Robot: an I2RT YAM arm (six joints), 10 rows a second.
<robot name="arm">
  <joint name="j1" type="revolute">
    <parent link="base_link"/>
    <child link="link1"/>
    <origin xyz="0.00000 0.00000 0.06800"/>
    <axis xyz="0 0 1"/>
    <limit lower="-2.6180" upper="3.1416"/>
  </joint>
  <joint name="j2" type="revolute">
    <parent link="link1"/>
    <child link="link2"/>
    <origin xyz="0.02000 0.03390 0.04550"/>
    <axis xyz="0 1 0"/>
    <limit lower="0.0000" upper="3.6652"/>
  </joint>
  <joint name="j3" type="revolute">
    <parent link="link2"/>
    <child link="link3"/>
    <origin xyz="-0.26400 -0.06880 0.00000"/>
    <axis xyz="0 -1 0"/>
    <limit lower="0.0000" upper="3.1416"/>
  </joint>
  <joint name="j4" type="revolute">
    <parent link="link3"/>
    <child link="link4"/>
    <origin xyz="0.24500 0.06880 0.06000"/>
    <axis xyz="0 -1 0"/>
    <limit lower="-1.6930" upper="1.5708"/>
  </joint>
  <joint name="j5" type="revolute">
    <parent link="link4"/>
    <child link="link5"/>
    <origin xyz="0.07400 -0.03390 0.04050"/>
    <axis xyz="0 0 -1"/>
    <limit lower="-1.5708" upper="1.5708"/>
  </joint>
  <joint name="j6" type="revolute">
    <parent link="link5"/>
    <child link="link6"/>
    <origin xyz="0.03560 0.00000 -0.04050"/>
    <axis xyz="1 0 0"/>
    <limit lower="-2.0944" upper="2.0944"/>
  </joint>
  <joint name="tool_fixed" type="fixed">
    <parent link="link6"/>
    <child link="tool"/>
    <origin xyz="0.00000 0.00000 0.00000" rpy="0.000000 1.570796 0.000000"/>
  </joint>
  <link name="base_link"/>
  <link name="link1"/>
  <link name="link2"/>
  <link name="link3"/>
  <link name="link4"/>
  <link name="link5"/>
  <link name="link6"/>
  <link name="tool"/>
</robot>
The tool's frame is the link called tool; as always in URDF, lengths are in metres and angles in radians.
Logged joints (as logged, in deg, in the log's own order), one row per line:
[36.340, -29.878, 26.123, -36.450, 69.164, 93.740]
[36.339, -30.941, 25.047, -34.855, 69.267, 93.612]
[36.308, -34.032, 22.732, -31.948, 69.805, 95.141]
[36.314, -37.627, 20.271, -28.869, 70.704, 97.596]
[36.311, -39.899, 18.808, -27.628, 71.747, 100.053]
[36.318, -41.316, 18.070, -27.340, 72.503, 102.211]
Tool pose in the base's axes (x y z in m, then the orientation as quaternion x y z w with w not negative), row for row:
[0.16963, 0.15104, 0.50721, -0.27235, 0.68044, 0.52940, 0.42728]
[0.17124, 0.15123, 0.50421, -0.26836, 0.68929, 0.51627, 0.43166]
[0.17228, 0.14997, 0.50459, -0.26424, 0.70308, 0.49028, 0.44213]
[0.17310, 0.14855, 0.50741, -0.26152, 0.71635, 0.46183, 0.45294]
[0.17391, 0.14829, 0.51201, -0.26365, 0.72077, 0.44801, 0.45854]
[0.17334, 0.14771, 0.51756, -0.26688, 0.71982, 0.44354, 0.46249]
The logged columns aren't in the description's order. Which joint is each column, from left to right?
Columns, left to right: j1, j4, j6, j5, j2, j3.
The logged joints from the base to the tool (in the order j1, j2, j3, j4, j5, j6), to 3 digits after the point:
[36.340, 69.164, 93.740, -29.878, -36.450, 26.123]
[36.339, 69.267, 93.612, -30.941, -34.855, 25.047]
[36.308, 69.805, 95.141, -34.032, -31.948, 22.732]
[36.314, 70.704, 97.596, -37.627, -28.869, 20.271]
[36.311, 71.747, 100.053, -39.899, -27.628, 18.808]
[36.318, 72.503, 102.211, -41.316, -27.340, 18.070]

